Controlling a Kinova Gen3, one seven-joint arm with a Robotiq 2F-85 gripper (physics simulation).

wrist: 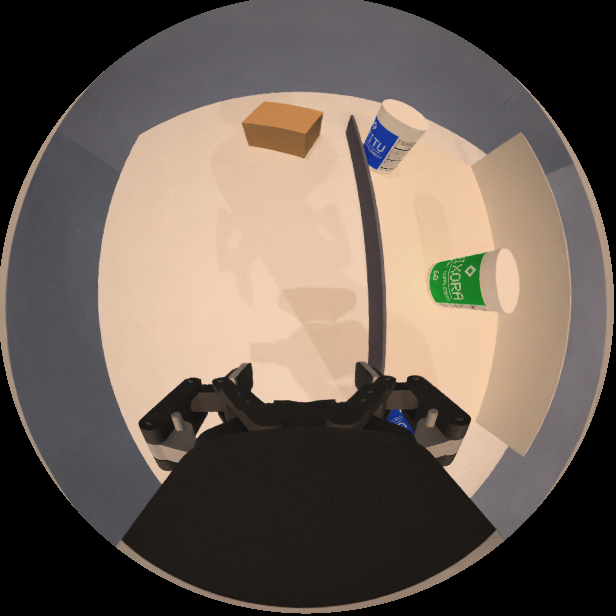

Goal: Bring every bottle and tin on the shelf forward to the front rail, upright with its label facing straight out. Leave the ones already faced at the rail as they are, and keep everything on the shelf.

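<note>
In the wrist view my gripper [304, 376] is open and empty at the bottom, high above the pale surface. A dark front rail [367, 241] runs up the middle. Right of the rail a white tin with a blue label [393, 140] stands close to the rail near the top. A white tin with a green label [474, 281] stands farther right, away from the rail and near the back wall. A small patch of another blue label [400, 420] shows behind my right finger; most of that item is hidden.
A brown cardboard box [282, 128] sits left of the rail at the top. A beige back wall [525, 287] closes the shelf on the right. Grey floor surrounds the surface.
</note>
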